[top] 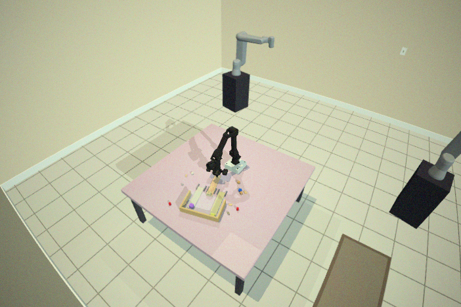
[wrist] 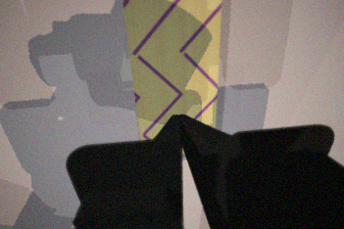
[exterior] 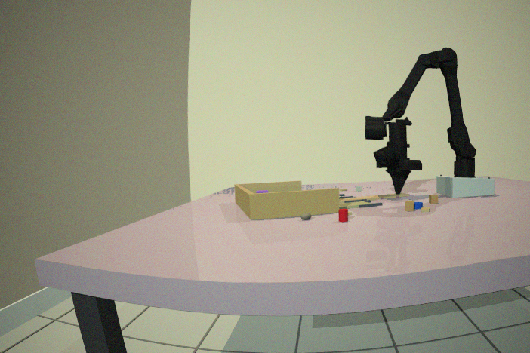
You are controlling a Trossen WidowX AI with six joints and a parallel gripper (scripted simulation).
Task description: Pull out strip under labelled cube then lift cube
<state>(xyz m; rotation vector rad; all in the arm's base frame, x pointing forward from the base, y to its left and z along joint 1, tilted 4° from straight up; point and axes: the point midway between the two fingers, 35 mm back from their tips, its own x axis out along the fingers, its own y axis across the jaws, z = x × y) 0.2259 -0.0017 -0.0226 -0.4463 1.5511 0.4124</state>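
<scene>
The strip is 90 mm ahead of my gripper tip and 50 mm to the left of it.
</scene>
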